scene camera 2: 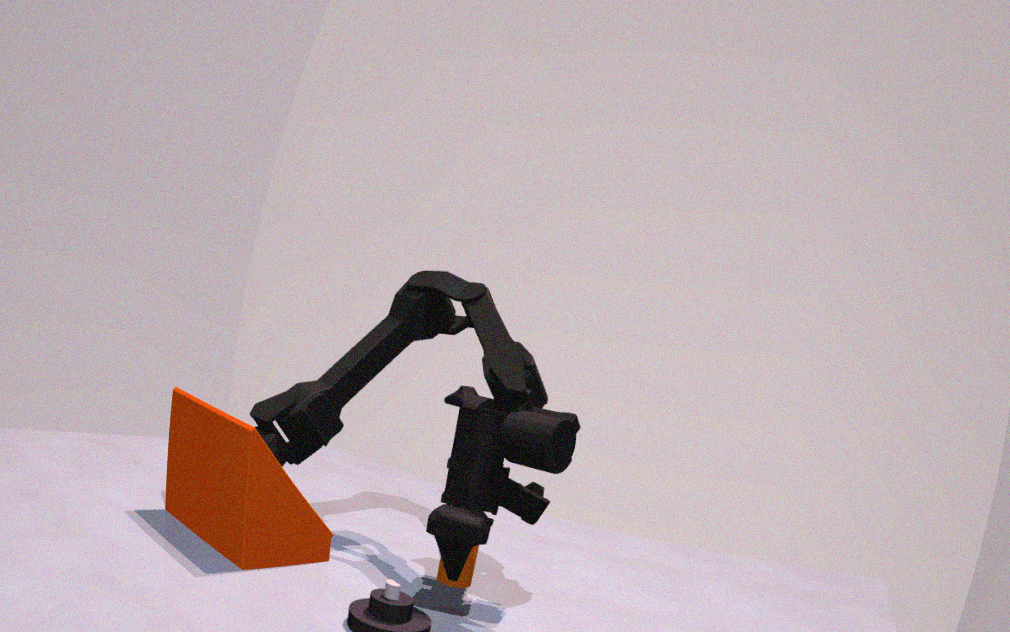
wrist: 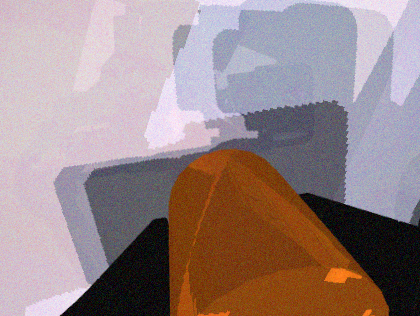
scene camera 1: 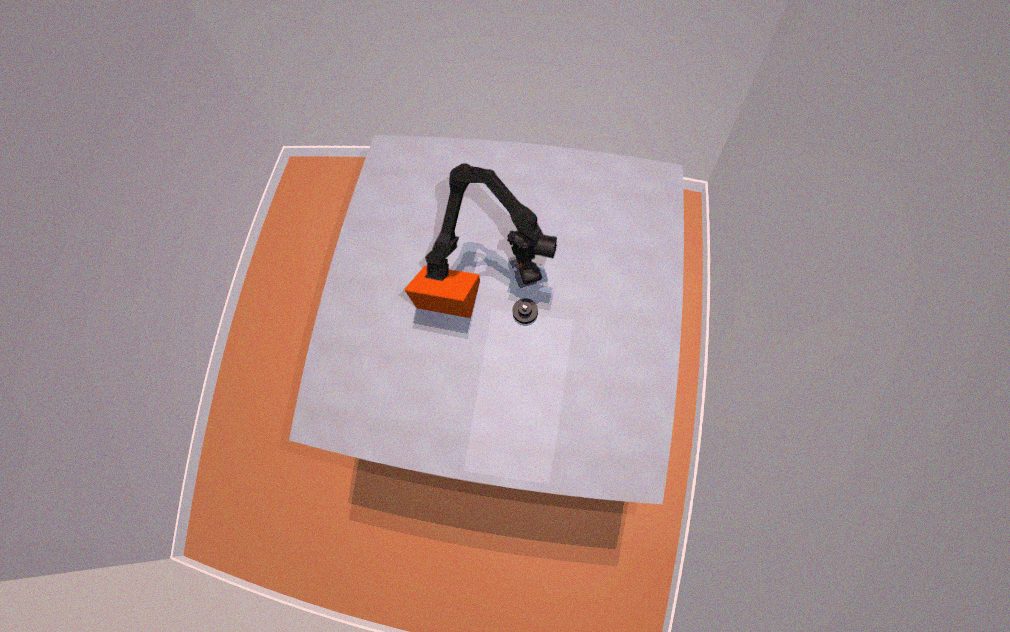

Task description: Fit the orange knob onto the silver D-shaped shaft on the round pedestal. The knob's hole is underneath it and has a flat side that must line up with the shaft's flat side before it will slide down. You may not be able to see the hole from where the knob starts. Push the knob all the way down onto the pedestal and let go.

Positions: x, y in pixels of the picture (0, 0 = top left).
my gripper: holds an orange knob [wrist: 237, 231]
